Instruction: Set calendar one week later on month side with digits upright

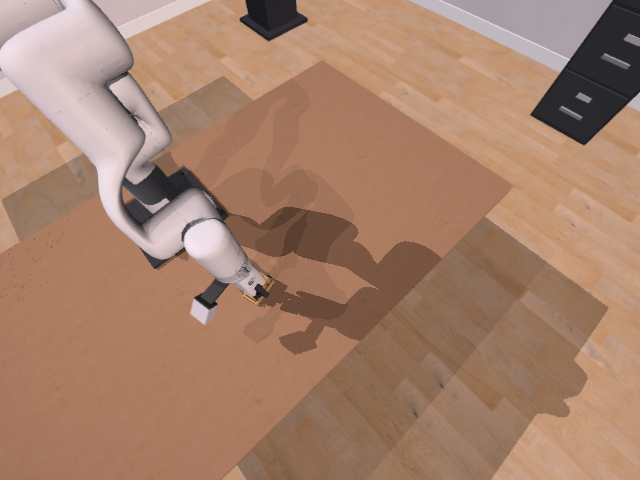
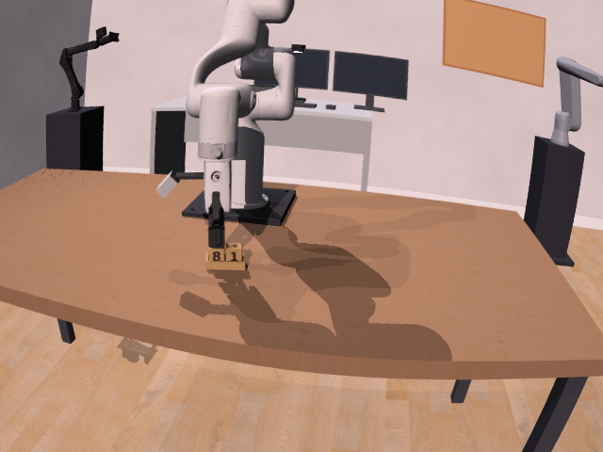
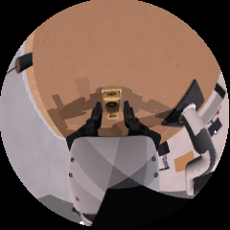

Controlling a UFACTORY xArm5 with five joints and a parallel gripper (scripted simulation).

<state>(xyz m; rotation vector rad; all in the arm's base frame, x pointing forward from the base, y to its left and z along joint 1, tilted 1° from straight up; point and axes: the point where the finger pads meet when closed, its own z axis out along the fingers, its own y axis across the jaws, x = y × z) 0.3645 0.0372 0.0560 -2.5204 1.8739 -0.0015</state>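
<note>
The wooden calendar tray is 60 mm below my hand and 20 mm to the left of it.
</note>
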